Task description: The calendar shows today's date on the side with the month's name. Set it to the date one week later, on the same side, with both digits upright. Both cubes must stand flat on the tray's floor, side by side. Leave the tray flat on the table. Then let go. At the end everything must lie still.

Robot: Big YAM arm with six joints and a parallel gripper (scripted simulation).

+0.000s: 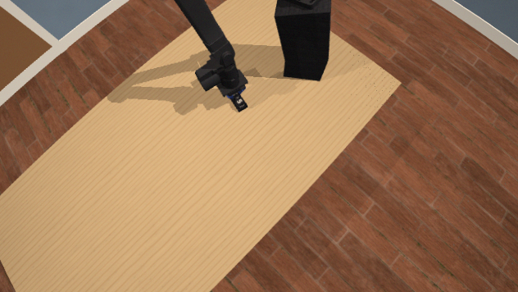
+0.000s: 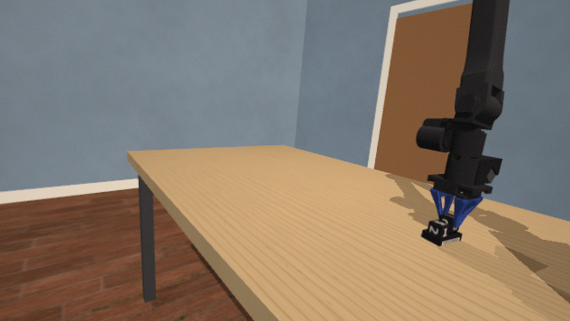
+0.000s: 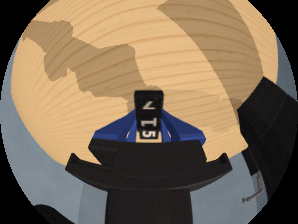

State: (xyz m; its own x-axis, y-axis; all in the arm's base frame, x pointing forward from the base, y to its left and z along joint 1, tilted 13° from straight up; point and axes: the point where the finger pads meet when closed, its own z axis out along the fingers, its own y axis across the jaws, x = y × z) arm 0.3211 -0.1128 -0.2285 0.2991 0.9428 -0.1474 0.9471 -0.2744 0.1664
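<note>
The black date cube is right at my hand. Also, from my hand: black tray: 3 cm below, 2 cm to the left; black cube: 3 cm to the left, 2 cm below, 1 cm ahead.
</note>
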